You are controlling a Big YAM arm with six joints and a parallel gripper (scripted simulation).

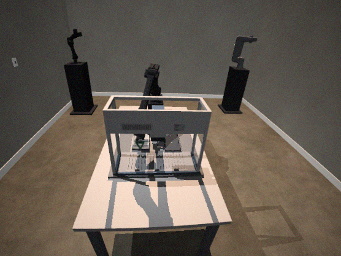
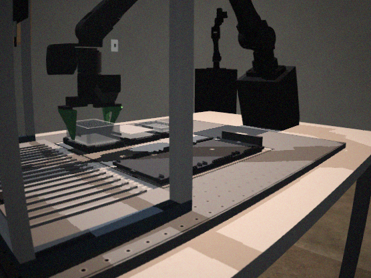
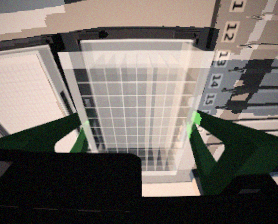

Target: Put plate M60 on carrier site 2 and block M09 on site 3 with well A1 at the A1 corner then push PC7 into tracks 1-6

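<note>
Right now my hand is right at the deep-well block M09. From my hand the other things lie so: carrier PC7 (26 cm to the left, 9 cm behind, 1 cm below); nest S3 (2 cm below); grey frame post (41 cm to the left, 22 cm above, 11 cm ahead).
</note>
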